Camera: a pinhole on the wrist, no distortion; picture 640 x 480 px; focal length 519.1 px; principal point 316.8 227.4 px. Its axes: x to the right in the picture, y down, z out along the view. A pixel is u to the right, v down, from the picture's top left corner.
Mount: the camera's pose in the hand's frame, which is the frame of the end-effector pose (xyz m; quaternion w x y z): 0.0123 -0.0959 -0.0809 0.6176 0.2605 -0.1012 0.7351
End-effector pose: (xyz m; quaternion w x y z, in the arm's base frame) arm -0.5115 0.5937 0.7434 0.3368 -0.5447 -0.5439 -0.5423
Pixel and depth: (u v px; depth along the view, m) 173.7 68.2 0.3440
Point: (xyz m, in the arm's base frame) -0.8202 0.8360 0.8494
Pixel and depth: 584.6 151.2 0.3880
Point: -0.5529 0.9680 0.8002
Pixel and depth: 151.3 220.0 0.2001
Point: -0.7460 0.7073 0.7488
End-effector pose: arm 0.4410 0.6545 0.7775 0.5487 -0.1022 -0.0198 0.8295
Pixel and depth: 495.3 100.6 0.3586
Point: 0.4501 0.8929 1.0351
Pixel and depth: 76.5 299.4 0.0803
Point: 0.5891 0.7426 0.7685
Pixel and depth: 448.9 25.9 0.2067
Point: 0.4874 0.8405 0.8802
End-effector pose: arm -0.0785 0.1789 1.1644 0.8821 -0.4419 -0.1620 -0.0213
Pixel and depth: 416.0 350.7 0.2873
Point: -0.1537 0.2177 1.4348
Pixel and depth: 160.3 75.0 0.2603
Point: 0.0023 0.0996 1.4689
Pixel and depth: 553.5 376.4 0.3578
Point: -0.2010 0.3413 1.4539
